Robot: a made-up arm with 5 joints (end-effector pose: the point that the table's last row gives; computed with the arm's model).
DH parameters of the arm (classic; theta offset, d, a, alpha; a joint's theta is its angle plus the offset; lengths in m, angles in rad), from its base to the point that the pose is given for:
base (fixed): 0 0.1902 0 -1.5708
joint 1: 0 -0.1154 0.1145 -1.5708
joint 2: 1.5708 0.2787 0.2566 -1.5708
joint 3: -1.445 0 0.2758 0
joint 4: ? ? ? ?
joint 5: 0.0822 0 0.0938 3.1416
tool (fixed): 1.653 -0.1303 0 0
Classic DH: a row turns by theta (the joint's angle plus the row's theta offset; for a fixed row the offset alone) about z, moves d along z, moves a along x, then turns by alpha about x.
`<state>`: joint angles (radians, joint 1 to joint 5).
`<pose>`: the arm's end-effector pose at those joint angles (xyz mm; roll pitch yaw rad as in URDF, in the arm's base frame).
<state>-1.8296 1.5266 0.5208 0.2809 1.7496</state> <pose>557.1 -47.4 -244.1 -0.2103 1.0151 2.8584</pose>
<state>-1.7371 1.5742 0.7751 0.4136 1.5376</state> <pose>361.8 -12.2 -327.3 0.0163 0.5482 -3.1042</pose>
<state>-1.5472 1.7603 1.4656 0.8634 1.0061</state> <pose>-36.2 53.4 -95.2 -0.6500 -0.5052 -2.3296</pose>
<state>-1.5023 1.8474 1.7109 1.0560 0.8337</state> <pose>-36.7 40.9 55.2 -1.2331 -0.5198 -1.8480</pose>
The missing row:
joint 4: 1.445 0.0072 0.2497 1.5708
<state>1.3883 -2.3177 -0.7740 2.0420 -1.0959</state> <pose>-195.3 144.1 -138.9 -0.6587 -0.3499 2.9755</pose>
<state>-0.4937 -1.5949 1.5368 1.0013 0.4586</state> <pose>376.0 -162.8 439.3 -3.0379 -0.0383 2.0480</pose>
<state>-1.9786 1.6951 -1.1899 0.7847 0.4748</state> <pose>664.6 -26.0 321.4 2.4886 0.4252 -1.1471</pose>
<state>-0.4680 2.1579 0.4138 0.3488 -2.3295</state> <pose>-180.4 176.7 -436.1 0.4334 0.0785 0.2869</pose>
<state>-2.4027 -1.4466 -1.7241 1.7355 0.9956</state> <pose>-11.1 -238.8 738.8 -2.7724 -0.6423 2.5660</pose>
